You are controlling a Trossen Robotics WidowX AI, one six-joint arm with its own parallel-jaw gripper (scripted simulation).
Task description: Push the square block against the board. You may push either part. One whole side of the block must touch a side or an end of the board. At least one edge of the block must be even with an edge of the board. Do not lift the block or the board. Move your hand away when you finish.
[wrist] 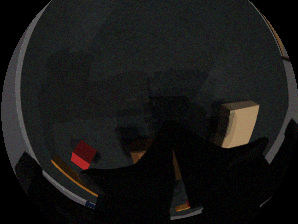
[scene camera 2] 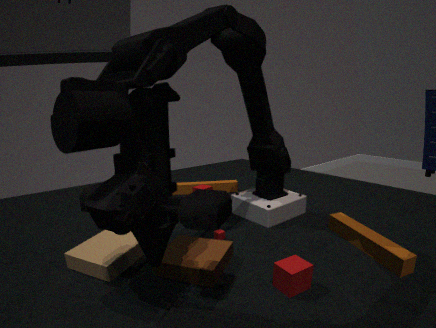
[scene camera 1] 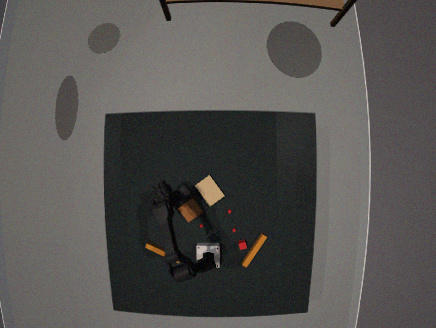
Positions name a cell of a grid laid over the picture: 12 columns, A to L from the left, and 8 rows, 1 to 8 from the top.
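Observation:
Scene camera 2 takes in a cream block (scene camera 2: C7), a brown square block (scene camera 2: F7) and the gripper (scene camera 2: E7), which is shut and holds nothing. The wrist view has the gripper (wrist: G5) as well, together with the cream block (wrist: J5).

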